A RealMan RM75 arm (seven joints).
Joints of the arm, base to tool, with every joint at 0 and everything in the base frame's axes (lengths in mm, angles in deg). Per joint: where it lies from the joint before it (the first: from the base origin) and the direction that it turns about. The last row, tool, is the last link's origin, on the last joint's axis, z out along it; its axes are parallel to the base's.
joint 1: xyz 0 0 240.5 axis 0 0 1
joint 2: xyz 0 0 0 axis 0 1 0
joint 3: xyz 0 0 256 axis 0 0 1
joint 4: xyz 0 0 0 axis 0 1 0
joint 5: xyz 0 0 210 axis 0 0 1
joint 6: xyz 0 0 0 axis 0 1 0
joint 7: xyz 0 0 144 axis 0 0 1
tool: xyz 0 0 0
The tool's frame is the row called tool.
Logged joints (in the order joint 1, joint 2, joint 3, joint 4, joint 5, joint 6, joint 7), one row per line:
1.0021 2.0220 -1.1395 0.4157 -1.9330 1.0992 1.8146
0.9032 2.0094 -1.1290 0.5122 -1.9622 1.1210 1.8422
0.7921 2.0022 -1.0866 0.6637 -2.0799 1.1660 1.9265
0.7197 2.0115 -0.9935 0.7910 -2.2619 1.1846 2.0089
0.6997 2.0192 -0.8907 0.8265 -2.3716 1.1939 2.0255
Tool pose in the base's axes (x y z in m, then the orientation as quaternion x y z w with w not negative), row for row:
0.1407 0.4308 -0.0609 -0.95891 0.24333 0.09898 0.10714
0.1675 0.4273 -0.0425 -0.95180 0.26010 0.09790 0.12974
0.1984 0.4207 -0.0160 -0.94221 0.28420 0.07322 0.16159
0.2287 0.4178 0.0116 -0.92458 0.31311 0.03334 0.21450
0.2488 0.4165 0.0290 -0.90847 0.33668 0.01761 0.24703
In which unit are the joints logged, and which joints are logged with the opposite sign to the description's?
The joints are logged in radians. Opposite sign: joint 4, joint 6.
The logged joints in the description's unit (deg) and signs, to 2 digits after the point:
57.42 115.85 -65.29 -23.82 -110.75 -62.98 103.97
51.75 115.13 -64.69 -29.35 -112.43 -64.23 105.55
45.38 114.72 -62.26 -38.03 -119.17 -66.81 110.38
41.24 115.25 -56.92 -45.32 -129.60 -67.87 115.10
40.09 115.69 -51.03 -47.35 -135.88 -68.41 116.05

